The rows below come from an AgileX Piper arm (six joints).
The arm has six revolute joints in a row. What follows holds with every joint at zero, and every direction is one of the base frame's.
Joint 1 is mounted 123 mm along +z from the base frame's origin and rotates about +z.
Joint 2 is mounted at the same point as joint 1 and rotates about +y.
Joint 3 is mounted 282.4 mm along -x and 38.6 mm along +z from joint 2 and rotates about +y.
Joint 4 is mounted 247.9 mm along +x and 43.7 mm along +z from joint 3 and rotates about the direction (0.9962, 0, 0.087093).
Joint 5 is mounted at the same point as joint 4 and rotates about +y.
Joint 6 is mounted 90.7 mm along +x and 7.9 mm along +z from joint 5 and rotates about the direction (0.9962, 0, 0.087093).
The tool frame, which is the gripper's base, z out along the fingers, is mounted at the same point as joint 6; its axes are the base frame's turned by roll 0, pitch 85 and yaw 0 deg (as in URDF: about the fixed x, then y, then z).
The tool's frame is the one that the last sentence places.
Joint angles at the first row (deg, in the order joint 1, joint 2, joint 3, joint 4, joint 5, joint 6):
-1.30, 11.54, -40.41, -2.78, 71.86, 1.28
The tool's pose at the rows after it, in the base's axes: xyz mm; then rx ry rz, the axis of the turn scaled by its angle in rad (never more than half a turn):
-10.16, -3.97, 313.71, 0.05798, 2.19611, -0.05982
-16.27, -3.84, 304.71, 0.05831, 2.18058, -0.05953
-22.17, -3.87, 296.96, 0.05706, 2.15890, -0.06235
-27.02, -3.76, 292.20, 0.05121, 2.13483, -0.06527
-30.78, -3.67, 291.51, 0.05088, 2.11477, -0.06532
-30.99, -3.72, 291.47, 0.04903, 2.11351, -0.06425
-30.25, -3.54, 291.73, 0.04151, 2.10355, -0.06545
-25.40, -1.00, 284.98, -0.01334, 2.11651, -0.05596
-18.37, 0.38, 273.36, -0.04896, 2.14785, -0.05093
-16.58, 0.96, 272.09, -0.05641, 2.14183, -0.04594
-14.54, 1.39, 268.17, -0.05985, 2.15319, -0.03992
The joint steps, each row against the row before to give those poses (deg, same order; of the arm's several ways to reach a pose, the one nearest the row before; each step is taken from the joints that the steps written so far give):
0.00, -3.22, 1.14, 0.00, 0.00, -0.04
0.00, -2.89, 1.75, 0.00, 0.24, 0.00
0.00, -2.84, 1.46, -0.11, 0.14, -0.10
0.00, -2.24, 0.84, 0.00, 0.00, -0.32
0.00, -1.23, -0.01, 0.00, 0.10, -0.04
0.10, -0.08, 0.00, 0.00, 0.00, 0.00
0.00, -0.05, 0.14, 0.12, -0.68, -0.35
0.00, -0.09, 1.81, 1.75, -1.03, -2.56
0.00, 0.00, 2.85, 1.02, -1.03, -1.68
0.00, 0.00, 0.51, 0.41, -0.84, -0.35
0.00, 0.00, 0.92, 0.32, -0.25, -0.12

